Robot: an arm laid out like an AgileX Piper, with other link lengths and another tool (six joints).
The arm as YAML. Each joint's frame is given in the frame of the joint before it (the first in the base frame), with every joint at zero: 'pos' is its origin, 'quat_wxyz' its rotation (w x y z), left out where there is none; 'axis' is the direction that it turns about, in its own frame. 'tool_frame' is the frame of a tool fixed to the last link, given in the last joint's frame.
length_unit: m
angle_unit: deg
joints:
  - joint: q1
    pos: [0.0, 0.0, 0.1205]
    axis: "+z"
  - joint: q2
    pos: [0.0, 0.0, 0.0]
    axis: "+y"
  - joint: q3
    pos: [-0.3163, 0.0, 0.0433]
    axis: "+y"
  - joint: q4
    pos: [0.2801, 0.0, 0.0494]
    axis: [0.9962, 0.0, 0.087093]
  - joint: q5
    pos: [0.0, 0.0, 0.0]
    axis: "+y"
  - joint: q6
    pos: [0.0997, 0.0, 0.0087]
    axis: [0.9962, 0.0, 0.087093]
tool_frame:
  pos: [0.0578, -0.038, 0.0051]
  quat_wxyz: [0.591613, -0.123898, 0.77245, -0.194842]
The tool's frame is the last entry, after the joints.
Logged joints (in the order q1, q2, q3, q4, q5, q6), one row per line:
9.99, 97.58, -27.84, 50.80, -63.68, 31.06
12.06, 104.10, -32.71, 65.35, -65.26, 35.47
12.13, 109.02, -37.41, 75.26, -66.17, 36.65
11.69, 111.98, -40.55, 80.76, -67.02, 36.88
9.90, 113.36, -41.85, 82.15, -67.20, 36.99
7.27, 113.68, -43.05, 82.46, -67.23, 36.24
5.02, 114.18, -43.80, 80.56, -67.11, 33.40
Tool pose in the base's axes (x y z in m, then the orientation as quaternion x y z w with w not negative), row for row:
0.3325, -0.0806, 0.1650, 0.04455, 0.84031, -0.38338, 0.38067
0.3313, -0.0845, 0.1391, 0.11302, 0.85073, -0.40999, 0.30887
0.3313, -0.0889, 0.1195, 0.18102, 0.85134, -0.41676, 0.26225
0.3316, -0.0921, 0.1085, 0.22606, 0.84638, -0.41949, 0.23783
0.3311, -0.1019, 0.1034, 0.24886, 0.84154, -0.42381, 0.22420
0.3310, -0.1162, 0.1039, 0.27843, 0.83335, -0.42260, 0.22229
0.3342, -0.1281, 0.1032, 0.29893, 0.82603, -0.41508, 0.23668
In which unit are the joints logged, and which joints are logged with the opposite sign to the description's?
The joints are logged in degrees. Opposite sign: q6.
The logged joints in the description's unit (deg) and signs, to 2 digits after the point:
9.99, 97.58, -27.84, 50.80, -63.68, -31.06
12.06, 104.10, -32.71, 65.35, -65.26, -35.47
12.13, 109.02, -37.41, 75.26, -66.17, -36.65
11.69, 111.98, -40.55, 80.76, -67.02, -36.88
9.90, 113.36, -41.85, 82.15, -67.20, -36.99
7.27, 113.68, -43.05, 82.46, -67.23, -36.24
5.02, 114.18, -43.80, 80.56, -67.11, -33.40

